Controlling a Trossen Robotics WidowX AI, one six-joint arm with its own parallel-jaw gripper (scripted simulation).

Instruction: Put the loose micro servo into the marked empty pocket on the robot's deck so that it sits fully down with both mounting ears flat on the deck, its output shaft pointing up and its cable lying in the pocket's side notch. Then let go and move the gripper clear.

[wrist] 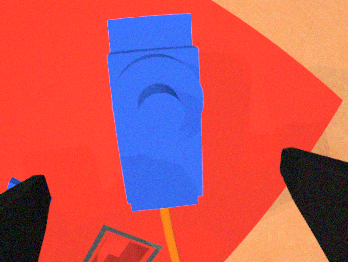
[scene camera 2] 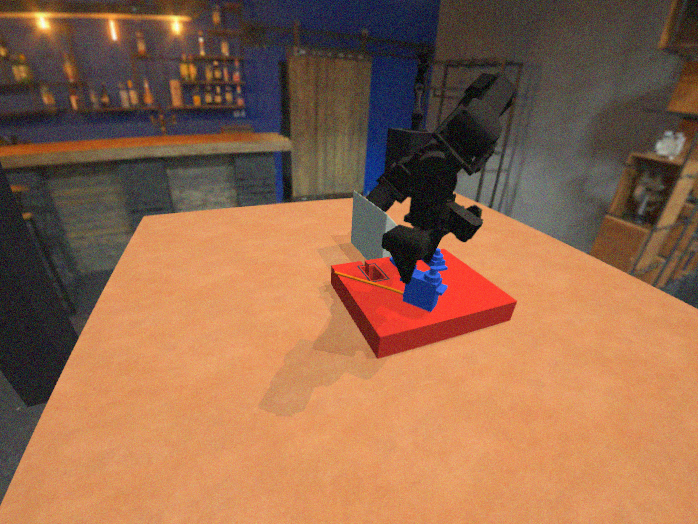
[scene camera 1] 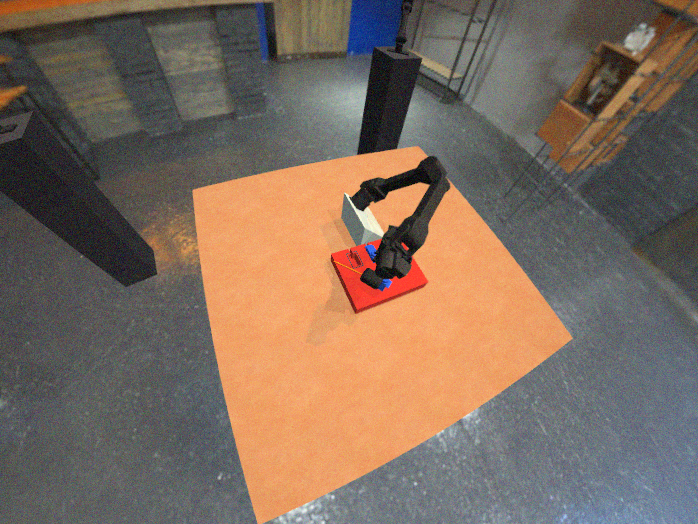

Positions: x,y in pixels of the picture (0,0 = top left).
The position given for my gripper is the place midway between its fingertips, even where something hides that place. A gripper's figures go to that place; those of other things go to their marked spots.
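Scene:
A blue micro servo [wrist: 157,96] sits 7 cm from the lens, while my gripper [wrist: 165,175] is 10 cm from the lens. Looking at the servo and at a red deck [wrist: 258,99], I find their spots 10 cm apart. The deck itself is 17 cm from the lens.

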